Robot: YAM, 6 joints.
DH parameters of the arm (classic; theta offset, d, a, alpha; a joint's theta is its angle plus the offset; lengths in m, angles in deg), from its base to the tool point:
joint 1: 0 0.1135 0.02 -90
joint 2: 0 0 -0.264 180
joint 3: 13.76 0 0.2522 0
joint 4: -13.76 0 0.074 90
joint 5: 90 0 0 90
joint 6: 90 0.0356 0 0
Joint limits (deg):
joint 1: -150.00..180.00
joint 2: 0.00..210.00
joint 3: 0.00..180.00
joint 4: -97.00..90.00
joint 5: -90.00..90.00
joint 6: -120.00..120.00
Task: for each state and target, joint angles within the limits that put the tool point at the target. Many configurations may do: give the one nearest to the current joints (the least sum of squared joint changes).
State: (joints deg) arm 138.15 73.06 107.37 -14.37 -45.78 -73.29
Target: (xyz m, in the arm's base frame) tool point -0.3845 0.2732 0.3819
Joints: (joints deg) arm 141.71 113.37 110.18 -8.40 -41.96 -73.29
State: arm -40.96 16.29 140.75 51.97 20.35 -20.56
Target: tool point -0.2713 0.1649 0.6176
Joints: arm -33.32 45.00 138.48 41.29 18.36 -20.56
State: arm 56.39 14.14 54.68 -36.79 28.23 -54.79
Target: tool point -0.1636 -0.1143 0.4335
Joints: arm 30.18 0.00 83.94 -42.32 27.72 -54.79
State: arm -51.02 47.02 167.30 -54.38 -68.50 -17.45
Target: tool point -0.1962 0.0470 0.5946
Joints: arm -4.21 50.92 156.05 -66.46 -65.79 -17.45
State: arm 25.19 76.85 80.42 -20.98 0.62 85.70
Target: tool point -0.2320 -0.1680 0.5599
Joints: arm 35.66 21.65 115.43 -11.64 2.01 85.70
